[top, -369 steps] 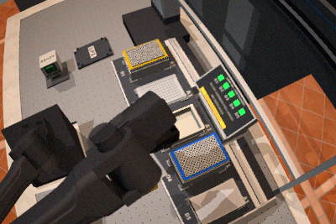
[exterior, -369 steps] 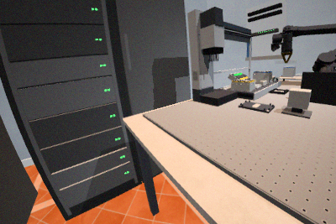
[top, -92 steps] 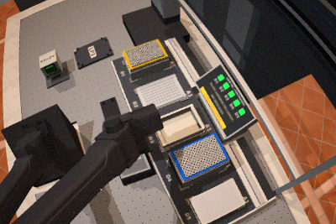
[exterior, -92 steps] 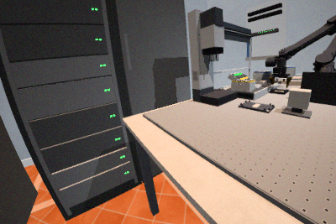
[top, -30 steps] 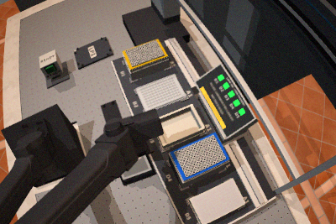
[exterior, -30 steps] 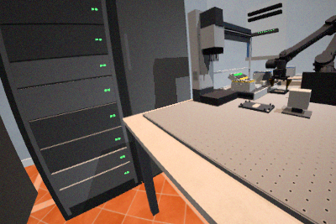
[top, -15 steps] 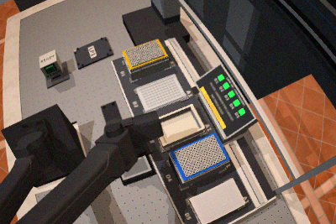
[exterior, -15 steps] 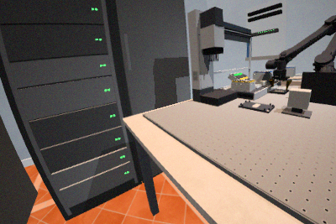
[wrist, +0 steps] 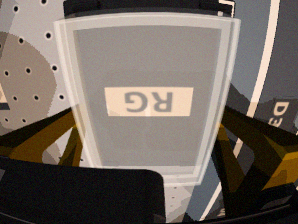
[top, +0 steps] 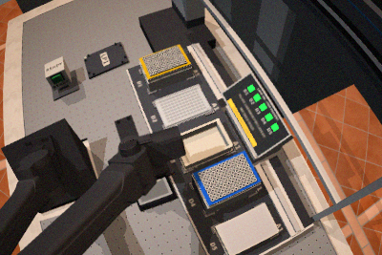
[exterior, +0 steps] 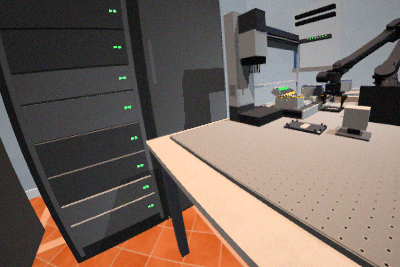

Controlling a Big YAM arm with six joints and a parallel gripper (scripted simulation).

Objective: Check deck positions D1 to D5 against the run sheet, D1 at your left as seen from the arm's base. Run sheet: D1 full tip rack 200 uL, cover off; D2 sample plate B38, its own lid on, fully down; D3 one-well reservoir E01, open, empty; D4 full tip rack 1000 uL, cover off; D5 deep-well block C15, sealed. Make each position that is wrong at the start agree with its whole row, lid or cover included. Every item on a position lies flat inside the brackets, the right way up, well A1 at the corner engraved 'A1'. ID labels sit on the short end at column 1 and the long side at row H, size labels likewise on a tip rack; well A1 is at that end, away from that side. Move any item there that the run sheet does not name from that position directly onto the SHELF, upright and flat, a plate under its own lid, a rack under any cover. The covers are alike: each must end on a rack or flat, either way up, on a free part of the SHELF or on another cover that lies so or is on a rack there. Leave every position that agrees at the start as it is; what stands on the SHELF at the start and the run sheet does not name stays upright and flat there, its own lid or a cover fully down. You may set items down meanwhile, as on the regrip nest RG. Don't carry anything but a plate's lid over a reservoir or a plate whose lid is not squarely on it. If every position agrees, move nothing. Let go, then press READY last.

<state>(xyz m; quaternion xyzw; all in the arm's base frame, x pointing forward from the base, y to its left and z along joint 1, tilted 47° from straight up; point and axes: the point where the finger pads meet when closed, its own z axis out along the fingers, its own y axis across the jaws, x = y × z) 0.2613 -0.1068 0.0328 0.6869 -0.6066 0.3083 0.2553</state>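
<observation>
Now: hand 2 cm above the black regrip nest. The rest, counted from my hand: one-well reservoir 16 cm ahead, 3 cm to the left, 3 cm above; sealed block 22 cm to the right, 18 cm ahead, 4 cm above; blue-framed tip rack 17 cm ahead, 9 cm to the right, 9 cm above.
</observation>
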